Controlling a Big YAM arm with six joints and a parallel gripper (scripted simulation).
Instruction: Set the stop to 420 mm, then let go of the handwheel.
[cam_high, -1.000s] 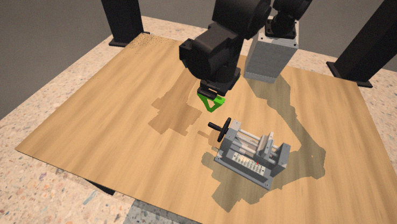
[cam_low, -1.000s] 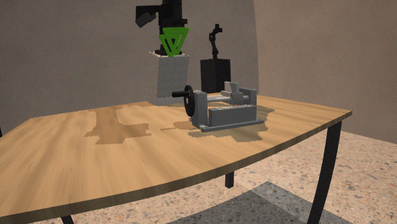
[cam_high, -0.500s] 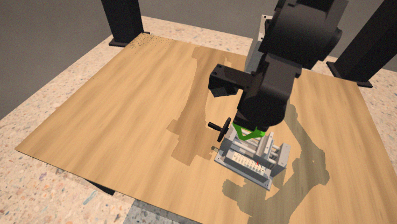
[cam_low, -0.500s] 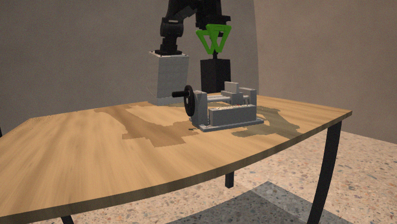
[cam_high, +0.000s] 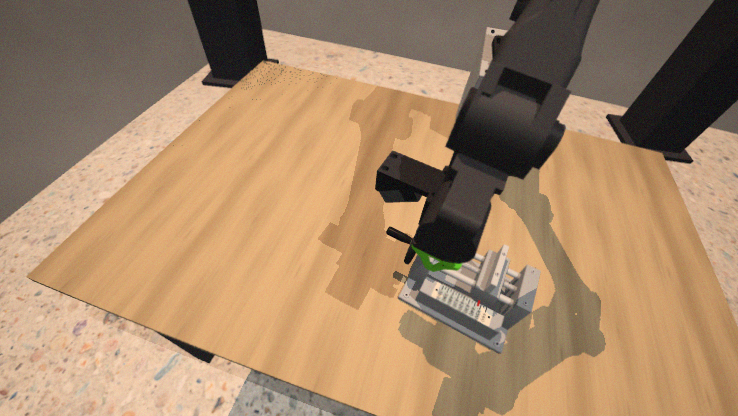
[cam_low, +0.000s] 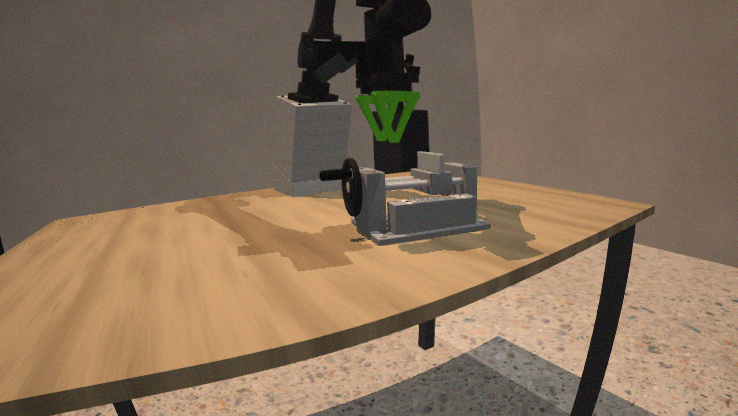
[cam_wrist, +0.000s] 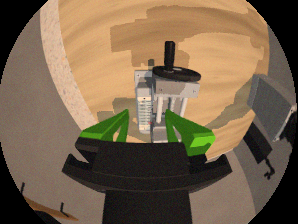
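Right now my hand is 60 mm past the black handwheel, 40 mm to the left of it and 60 mm above it. Round my hand: sliding stop block: 110 mm to the left, 70 mm below.
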